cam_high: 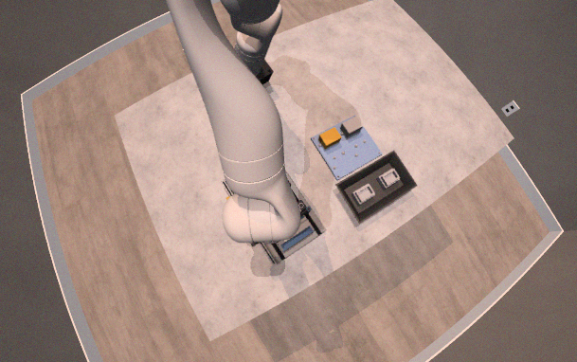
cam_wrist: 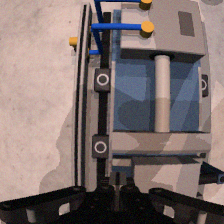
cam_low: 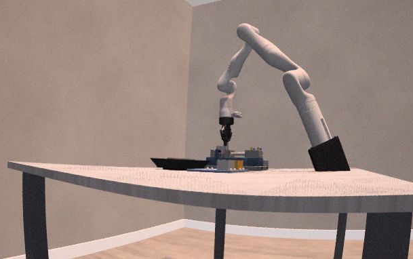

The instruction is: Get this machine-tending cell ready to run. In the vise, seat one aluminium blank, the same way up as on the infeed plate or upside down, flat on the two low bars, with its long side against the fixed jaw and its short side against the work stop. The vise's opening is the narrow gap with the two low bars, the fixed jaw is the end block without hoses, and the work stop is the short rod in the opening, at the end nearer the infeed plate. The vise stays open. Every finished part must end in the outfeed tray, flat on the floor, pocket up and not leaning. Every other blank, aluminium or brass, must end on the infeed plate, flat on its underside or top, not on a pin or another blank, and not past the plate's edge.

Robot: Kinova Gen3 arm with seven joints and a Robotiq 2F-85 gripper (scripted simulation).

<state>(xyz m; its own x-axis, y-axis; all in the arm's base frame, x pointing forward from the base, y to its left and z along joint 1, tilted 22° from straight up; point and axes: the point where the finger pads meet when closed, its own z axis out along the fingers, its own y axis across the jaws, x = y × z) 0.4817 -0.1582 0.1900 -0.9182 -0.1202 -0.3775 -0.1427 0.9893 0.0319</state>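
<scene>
My hand is 40 mm to the right of the aluminium blank and 20 mm above it. From my hand the other things lie so: blue vise base: 70 mm behind, 30 mm to the left, 80 mm below; brass blank: 200 mm behind, 290 mm to the left, 100 mm below.
</scene>
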